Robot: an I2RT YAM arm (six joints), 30 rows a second.
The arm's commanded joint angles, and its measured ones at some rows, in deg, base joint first. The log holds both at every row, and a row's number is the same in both.
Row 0, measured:
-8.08 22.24 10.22 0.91 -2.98 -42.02
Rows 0 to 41, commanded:
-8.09 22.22 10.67 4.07 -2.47 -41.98
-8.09 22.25 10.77 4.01 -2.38 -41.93
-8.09 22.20 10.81 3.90 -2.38 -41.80
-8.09 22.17 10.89 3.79 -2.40 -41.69
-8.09 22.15 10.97 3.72 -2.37 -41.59
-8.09 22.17 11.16 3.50 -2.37 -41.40
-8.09 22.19 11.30 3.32 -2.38 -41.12
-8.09 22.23 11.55 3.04 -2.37 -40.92
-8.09 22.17 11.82 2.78 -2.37 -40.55
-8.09 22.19 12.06 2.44 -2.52 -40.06
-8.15 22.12 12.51 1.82 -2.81 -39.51
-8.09 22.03 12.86 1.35 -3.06 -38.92
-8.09 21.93 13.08 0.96 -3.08 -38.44
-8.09 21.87 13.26 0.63 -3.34 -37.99
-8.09 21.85 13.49 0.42 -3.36 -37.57
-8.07 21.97 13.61 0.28 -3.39 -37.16
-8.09 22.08 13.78 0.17 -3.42 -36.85
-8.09 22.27 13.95 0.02 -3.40 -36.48
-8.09 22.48 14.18 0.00 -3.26 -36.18
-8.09 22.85 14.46 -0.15 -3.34 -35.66
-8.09 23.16 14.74 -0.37 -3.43 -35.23
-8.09 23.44 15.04 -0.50 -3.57 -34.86
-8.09 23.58 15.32 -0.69 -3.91 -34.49
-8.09 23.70 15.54 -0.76 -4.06 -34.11
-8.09 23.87 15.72 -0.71 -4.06 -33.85
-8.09 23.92 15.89 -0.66 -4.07 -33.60
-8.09 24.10 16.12 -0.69 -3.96 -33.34
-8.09 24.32 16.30 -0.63 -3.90 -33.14
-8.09 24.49 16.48 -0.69 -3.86 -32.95
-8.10 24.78 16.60 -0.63 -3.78 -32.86
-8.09 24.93 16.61 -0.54 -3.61 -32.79
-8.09 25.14 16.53 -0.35 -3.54 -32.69
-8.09 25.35 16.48 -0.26 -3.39 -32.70
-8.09 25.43 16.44 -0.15 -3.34 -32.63
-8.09 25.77 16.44 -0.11 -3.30 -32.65
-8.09 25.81 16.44 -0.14 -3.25 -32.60
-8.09 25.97 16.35 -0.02 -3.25 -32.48
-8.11 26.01 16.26 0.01 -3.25 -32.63
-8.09 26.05 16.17 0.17 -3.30 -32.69
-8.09 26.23 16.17 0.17 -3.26 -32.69
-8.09 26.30 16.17 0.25 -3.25 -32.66
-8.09 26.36 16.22 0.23 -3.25 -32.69
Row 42, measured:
-8.08 26.22 16.10 -1.17 -3.11 -33.01
